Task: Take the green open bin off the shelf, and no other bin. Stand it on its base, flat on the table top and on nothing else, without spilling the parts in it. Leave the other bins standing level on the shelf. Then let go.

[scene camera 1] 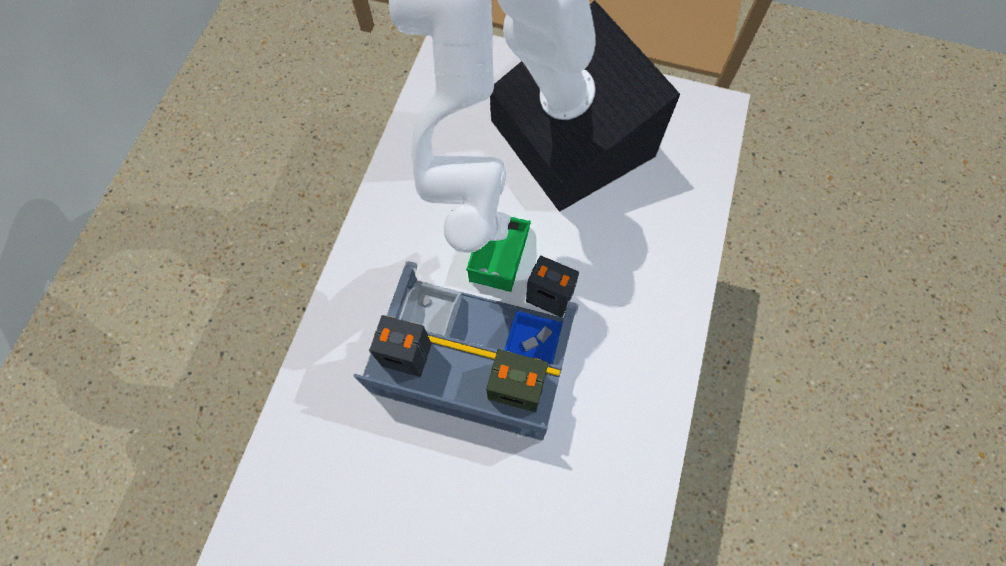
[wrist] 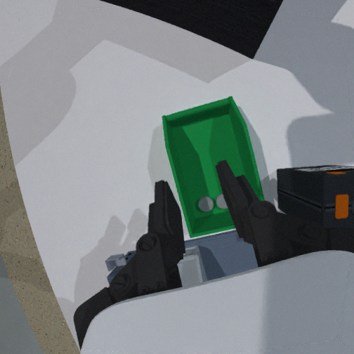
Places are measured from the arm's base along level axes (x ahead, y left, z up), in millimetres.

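Where they show: arm's base, origin of its link: [scene camera 1: 567, 93].
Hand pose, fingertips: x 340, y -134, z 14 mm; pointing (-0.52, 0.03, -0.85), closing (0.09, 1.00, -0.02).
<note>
Things, the pixels of their centre, and the offset from my fingertips. "*": a spot on its surface instead. Level surfaces: height alone.
- green open bin, middle of its body: [scene camera 1: 499, 247] 5 mm back, 20 mm left, 152 mm down
- white table top, height of its surface: 190 mm down
- grey bin, middle of its body: [scene camera 1: 427, 321] 190 mm ahead, 113 mm right, 147 mm down
- blue bin, middle of its body: [scene camera 1: 530, 353] 233 mm ahead, 115 mm left, 147 mm down
- grey-blue shelf, a spot on its surface: [scene camera 1: 450, 408] * 363 mm ahead, 39 mm right, 184 mm down
- black case, middle of its body: [scene camera 1: 551, 287] 88 mm ahead, 145 mm left, 124 mm down
- dark case, middle of its body: [scene camera 1: 401, 346] 283 mm ahead, 132 mm right, 28 mm down
- olive case, middle of its body: [scene camera 1: 517, 381] 320 mm ahead, 96 mm left, 41 mm down
The green open bin [scene camera 1: 500, 259] [wrist: 200, 145] stands upright and looks flat on the white table top [scene camera 1: 450, 492] [wrist: 115, 125], beside the shelf. Two round grey parts [wrist: 212, 202] lie inside it. My gripper [wrist: 195, 187] is partly open with nothing between its fingers. It is above the bin, one finger over the interior and the other near its left side in the wrist view; the arm mostly hides it in the scene view. A grey bin [scene camera 1: 437, 318] [wrist: 191, 270] and a blue bin [scene camera 1: 521, 328], both with parts, look level on the grey-blue shelf [scene camera 1: 450, 408] [wrist: 227, 260].
A black case [scene camera 1: 552, 287] [wrist: 307, 195] stands close beside the green bin. A dark case [scene camera 1: 399, 346] and an olive case [scene camera 1: 517, 383] stand at the shelf near its yellow bar [scene camera 1: 460, 346]. The black robot pedestal [scene camera 1: 590, 154] [wrist: 215, 22] is behind the green bin.
</note>
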